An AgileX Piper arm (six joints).
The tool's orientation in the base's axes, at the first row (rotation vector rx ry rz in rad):
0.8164 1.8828 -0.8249
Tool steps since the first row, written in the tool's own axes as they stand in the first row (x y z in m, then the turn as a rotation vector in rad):
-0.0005 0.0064 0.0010 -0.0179 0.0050 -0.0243
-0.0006 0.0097 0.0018 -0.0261 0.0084 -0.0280
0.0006 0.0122 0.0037 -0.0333 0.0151 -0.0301
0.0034 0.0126 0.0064 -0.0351 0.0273 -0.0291
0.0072 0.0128 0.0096 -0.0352 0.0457 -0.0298
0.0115 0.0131 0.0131 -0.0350 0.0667 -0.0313
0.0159 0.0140 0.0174 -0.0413 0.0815 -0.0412
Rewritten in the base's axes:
0.0058 0.0027 -0.0013 -0.0004 0.0187 0.0242
0.0088 0.0039 -0.0022 0.0037 0.0219 0.0323
0.0113 0.0040 -0.0045 0.0108 0.0259 0.0382
0.0118 0.0026 -0.0081 0.0218 0.0315 0.0368
0.0120 0.0009 -0.0128 0.0362 0.0424 0.0333
0.0122 -0.0008 -0.0181 0.0523 0.0554 0.0292
0.0132 -0.0029 -0.0238 0.0619 0.0703 0.0355

